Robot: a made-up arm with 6 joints. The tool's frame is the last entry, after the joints. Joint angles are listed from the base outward. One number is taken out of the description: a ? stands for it. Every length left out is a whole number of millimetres.
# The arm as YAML. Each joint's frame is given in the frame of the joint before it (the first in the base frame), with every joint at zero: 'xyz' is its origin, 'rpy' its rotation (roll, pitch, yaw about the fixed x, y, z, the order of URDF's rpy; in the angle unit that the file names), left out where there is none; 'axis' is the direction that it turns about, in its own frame. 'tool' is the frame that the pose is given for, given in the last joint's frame.
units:
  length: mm
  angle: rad
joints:
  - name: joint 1
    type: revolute
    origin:
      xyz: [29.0, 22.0, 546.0]
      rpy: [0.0, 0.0, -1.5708]
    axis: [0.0, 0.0, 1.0]
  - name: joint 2
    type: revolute
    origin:
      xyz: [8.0, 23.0, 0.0]
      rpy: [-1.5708, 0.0, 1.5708]
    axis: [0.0, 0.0, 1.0]
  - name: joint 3
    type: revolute
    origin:
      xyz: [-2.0, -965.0, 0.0]
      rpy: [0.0, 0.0, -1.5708]
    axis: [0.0, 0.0, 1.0]
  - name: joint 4
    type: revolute
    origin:
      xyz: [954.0, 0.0, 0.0]
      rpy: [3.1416, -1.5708, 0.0]
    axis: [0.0, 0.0, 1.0]
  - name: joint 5
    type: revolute
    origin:
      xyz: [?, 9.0, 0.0]
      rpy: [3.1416, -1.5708, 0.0]
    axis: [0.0, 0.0, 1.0]
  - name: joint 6
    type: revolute
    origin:
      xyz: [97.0, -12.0, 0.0]
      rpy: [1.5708, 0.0, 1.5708]
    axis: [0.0, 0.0, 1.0]
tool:
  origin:
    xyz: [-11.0, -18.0, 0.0]
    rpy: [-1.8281, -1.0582, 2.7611]
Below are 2 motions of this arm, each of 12 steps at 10 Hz.
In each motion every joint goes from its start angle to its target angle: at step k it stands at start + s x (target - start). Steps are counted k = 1, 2, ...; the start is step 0. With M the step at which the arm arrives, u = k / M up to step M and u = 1 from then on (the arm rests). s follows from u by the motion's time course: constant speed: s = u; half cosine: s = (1 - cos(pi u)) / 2; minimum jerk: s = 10 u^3 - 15 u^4 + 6 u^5.
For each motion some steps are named. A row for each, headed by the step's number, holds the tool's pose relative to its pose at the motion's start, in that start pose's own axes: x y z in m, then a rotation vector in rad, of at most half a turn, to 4 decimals.
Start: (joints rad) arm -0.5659 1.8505 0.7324 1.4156 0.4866 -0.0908
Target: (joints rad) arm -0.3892 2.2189 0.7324 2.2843 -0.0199 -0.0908
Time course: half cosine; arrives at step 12
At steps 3, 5, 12:
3: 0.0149 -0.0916 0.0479 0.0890 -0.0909 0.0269
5: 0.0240 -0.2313 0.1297 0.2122 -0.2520 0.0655
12: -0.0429 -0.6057 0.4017 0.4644 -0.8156 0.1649

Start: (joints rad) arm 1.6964 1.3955 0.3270 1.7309 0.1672 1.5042
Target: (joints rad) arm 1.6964 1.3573 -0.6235 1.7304 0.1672 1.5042
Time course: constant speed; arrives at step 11
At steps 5, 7, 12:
5: -0.3182 -0.3055 -0.1997 -0.0034 0.2484 -0.3745
7: -0.4844 -0.3910 -0.2549 -0.0048 0.3477 -0.5243
12: -0.8556 -0.4843 -0.3134 -0.0075 0.5465 -0.8239

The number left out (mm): 38.0
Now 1 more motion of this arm.
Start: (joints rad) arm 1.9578 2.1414 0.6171 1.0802 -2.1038 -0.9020
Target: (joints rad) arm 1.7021 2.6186 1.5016 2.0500 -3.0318 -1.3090
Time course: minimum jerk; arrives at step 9
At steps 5, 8, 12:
5: -0.5846 -0.5954 0.4152 -1.3132 0.3171 0.2553
8: -0.7249 -0.8172 0.8638 -2.0715 0.3447 0.8204
12: -0.7262 -0.8218 0.8778 -2.0906 0.3418 0.8430

